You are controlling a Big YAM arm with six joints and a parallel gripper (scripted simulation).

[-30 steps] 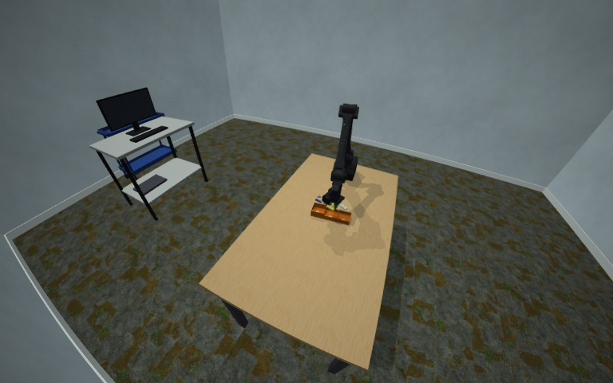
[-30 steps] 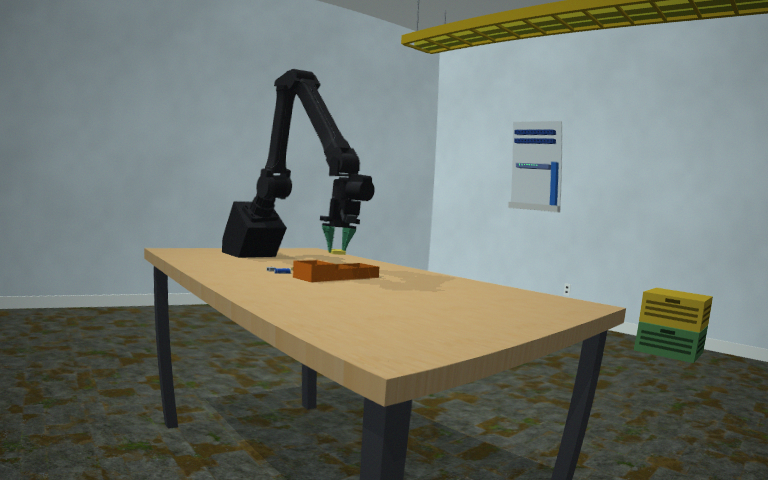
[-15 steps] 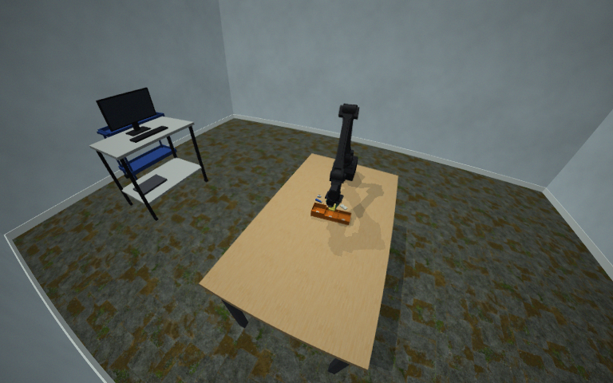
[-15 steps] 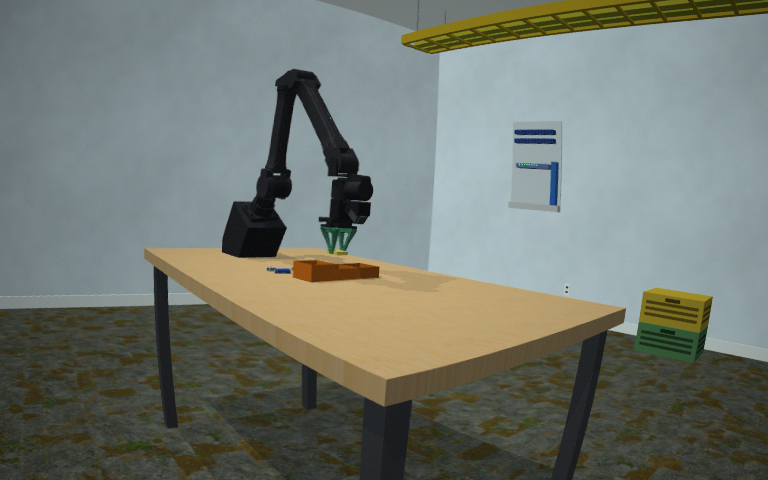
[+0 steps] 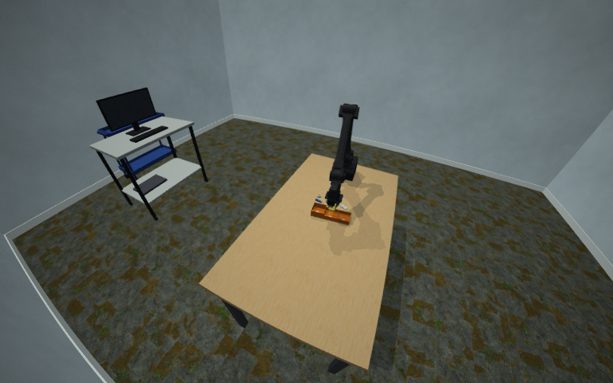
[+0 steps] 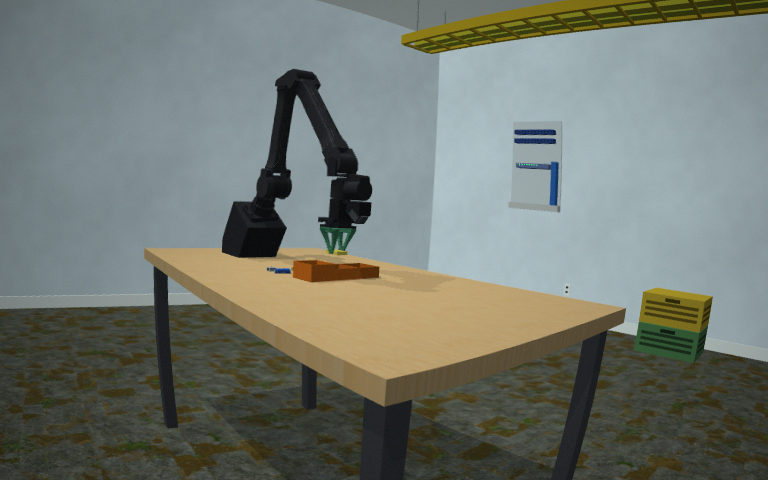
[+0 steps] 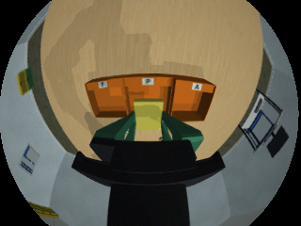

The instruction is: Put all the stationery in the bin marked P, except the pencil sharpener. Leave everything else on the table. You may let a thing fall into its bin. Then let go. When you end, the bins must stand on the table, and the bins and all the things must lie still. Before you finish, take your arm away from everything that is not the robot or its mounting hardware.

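My hand is 50 mm above the orange bin and 10 mm short of it. Also, from my hand: white dotted tile (100 mm behind, 80 mm to the left, 70 mm below); orange stick (70 mm below, 70 mm behind, 50 mm to the right); yellow pad (right at my hand).
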